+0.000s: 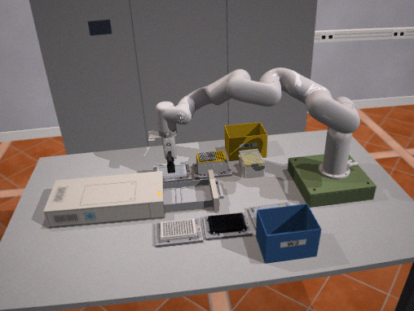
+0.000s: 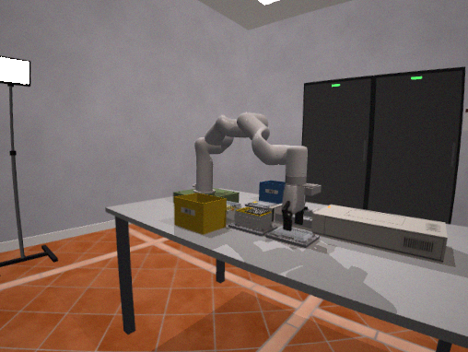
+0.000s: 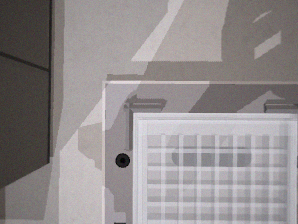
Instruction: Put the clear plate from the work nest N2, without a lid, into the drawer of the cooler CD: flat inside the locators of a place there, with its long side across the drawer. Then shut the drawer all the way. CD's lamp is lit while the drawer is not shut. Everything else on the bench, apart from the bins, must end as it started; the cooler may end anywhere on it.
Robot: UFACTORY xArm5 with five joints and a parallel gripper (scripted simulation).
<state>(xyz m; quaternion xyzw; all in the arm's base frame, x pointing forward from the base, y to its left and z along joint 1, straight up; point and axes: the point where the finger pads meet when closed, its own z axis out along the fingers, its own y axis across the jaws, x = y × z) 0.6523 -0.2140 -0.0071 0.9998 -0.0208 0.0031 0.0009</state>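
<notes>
My hand is 30 mm above the clear plate. Round my hand: beige cooler CD (120 mm ahead, 190 mm to the left, 10 mm below); yellow tip box (190 mm behind); drawer (30 mm behind, 200 mm to the left, 10 mm below).
</notes>
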